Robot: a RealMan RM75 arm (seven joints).
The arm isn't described. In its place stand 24 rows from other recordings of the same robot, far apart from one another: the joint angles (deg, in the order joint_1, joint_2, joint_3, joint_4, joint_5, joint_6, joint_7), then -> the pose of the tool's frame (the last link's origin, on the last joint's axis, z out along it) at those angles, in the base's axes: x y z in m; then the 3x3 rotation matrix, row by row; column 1 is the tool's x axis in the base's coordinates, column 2 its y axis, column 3 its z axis.
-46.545 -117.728 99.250 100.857 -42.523 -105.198 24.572 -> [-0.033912 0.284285 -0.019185], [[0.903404 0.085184 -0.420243], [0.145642 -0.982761 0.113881], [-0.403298 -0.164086 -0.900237]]
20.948 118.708 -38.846 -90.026 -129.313 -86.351 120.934 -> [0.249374 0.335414 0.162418], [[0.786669 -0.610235 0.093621], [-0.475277 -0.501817 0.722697], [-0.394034 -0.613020 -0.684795]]
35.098 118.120 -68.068 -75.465 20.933 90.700 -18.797 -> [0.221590 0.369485 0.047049], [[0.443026 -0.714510 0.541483], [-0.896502 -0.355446 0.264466], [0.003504 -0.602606 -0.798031]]
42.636 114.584 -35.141 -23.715 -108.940 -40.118 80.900 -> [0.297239 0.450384 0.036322], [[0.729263 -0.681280 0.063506], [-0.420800 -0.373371 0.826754], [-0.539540 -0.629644 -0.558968]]
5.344 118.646 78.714 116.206 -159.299 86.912 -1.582 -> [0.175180 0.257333 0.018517], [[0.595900 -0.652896 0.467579], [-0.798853 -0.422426 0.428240], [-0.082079 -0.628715 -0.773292]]
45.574 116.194 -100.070 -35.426 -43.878 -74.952 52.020 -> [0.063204 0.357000 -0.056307], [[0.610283 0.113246 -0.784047], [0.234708 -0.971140 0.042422], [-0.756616 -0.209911 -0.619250]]
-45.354 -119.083 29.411 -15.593 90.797 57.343 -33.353 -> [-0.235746 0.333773 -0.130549], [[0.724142 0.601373 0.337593], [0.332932 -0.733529 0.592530], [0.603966 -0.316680 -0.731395]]
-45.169 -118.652 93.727 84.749 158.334 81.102 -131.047 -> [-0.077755 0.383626 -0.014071], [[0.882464 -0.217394 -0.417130], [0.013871 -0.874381 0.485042], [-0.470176 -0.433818 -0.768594]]
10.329 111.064 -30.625 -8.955 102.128 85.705 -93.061 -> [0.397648 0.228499 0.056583], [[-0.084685 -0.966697 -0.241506], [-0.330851 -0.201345 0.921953], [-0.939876 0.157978 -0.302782]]
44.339 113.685 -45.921 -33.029 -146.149 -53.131 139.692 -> [0.295561 0.432938 0.026494], [[0.412934 -0.849830 0.327528], [-0.828563 -0.201233 0.522483], [-0.378112 -0.487128 -0.787234]]
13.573 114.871 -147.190 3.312 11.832 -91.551 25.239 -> [0.354518 0.182876 -0.040790], [[0.764008 -0.481412 -0.429574], [-0.139174 -0.773083 0.618848], [-0.630018 -0.413019 -0.657642]]
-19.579 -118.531 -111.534 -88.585 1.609 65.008 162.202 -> [-0.288186 0.365204 0.142004], [[0.290753 0.637438 -0.713537], [0.643723 0.421413 0.638774], [0.707872 -0.645046 -0.287806]]
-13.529 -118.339 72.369 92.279 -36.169 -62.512 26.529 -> [-0.236021 0.355080 0.086784], [[0.661113 0.692584 -0.288543], [0.631454 -0.305911 0.712520], [0.405212 -0.653258 -0.639576]]
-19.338 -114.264 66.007 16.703 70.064 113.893 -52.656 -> [-0.261035 0.228784 0.009914], [[0.444561 0.259279 0.857403], [0.088696 -0.965229 0.245897], [0.891346 -0.033268 -0.452101]]
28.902 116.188 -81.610 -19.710 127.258 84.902 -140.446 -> [0.225020 0.320544 -0.032919], [[0.671859 -0.227013 -0.705033], [0.135446 -0.898167 0.418272], [-0.728190 -0.376513 -0.572693]]
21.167 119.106 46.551 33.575 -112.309 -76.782 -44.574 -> [0.257435 0.334431 0.006740], [[0.920529 -0.342626 -0.187705], [0.279093 0.240536 0.929650], [-0.273373 -0.908158 0.317045]]
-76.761 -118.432 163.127 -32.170 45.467 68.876 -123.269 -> [-0.215565 0.440486 0.014985], [[0.562580 0.579196 -0.589945], [0.793216 -0.579297 0.187679], [-0.233050 -0.573538 -0.785329]]
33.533 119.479 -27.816 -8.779 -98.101 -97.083 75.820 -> [0.230653 0.308252 -0.030689], [[0.257510 -0.599889 -0.757510], [-0.455199 -0.766823 0.452522], [-0.852340 0.228289 -0.470533]]
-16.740 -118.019 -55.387 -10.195 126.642 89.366 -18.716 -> [-0.343374 0.276687 0.052305], [[0.504732 0.838682 0.204593], [-0.389783 0.009940 0.920853], [0.770269 -0.544530 0.331921]]
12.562 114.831 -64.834 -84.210 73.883 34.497 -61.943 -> [0.232461 0.387038 0.170571], [[0.767287 -0.638667 -0.058096], [-0.108638 -0.218728 0.969720], [-0.632035 -0.737742 -0.237211]]
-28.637 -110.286 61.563 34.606 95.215 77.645 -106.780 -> [-0.275534 0.352941 0.021352], [[0.532542 0.787900 0.309212], [0.674398 -0.615745 0.407487], [0.511455 -0.008472 -0.859268]]
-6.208 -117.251 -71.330 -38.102 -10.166 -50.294 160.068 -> [-0.317027 0.300139 -0.015708], [[0.610376 0.775675 0.160527], [0.048674 -0.239002 0.969798], [0.790615 -0.584128 -0.183636]]
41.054 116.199 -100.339 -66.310 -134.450 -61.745 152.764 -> [0.130281 0.377669 -0.072975], [[0.858824 -0.448227 0.248019], [-0.508619 -0.803799 0.308566], [0.061050 -0.391151 -0.918299]]
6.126 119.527 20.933 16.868 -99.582 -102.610 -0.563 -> [0.337105 0.193006 0.016240], [[0.664552 -0.721447 -0.194641], [0.385976 0.108374 0.916121], [-0.639838 -0.683937 0.350481]]
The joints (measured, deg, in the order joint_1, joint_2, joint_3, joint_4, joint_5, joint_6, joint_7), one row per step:
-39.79 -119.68 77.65 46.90 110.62 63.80 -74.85
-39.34 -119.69 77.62 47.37 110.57 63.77 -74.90
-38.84 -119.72 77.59 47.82 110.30 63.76 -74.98
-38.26 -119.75 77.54 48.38 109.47 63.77 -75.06
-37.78 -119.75 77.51 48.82 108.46 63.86 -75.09
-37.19 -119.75 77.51 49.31 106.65 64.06 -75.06
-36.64 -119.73 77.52 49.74 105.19 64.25 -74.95
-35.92 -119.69 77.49 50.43 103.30 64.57 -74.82
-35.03 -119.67 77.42 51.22 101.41 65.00 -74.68
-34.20 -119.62 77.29 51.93 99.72 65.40 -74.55
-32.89 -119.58 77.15 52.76 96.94 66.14 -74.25
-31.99 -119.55 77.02 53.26 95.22 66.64 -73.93
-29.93 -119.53 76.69 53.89 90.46 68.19 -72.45
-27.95 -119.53 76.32 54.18 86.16 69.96 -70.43
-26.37 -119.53 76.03 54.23 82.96 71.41 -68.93
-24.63 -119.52 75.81 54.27 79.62 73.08 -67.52
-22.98 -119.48 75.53 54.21 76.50 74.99 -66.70
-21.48 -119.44 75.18 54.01 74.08 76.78 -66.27
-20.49 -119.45 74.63 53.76 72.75 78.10 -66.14
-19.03 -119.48 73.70 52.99 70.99 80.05 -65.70
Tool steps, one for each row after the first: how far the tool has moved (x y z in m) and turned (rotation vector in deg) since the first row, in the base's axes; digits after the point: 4 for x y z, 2 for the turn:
-0.0010 -0.0005 0.0011 0.28 -0.15 0.13
-0.0018 -0.0012 0.0021 0.53 -0.54 0.39
-0.0015 -0.0019 0.0036 0.86 -1.50 0.76
-0.0007 -0.0026 0.0050 1.07 -2.58 1.09
0.0014 -0.0036 0.0069 1.25 -4.42 1.53
0.0026 -0.0047 0.0087 1.41 -5.87 1.84
0.0047 -0.0059 0.0116 1.66 -7.79 2.12
0.0061 -0.0077 0.0148 1.89 -9.76 2.44
0.0070 -0.0092 0.0183 2.17 -11.53 2.75
0.0077 -0.0123 0.0229 2.38 -14.37 3.32
0.0075 -0.0145 0.0261 2.58 -16.11 3.62
0.0070 -0.0206 0.0332 2.88 -20.75 4.00
0.0049 -0.0272 0.0399 3.28 -24.82 3.84
0.0022 -0.0327 0.0451 3.66 -27.88 3.85
-0.0011 -0.0391 0.0508 4.03 -31.12 3.90
-0.0046 -0.0458 0.0566 4.14 -34.37 4.27
-0.0091 -0.0521 0.0617 4.18 -37.07 4.88
-0.0130 -0.0563 0.0654 4.28 -38.83 5.48
-0.0206 -0.0629 0.0702 4.60 -41.22 6.47

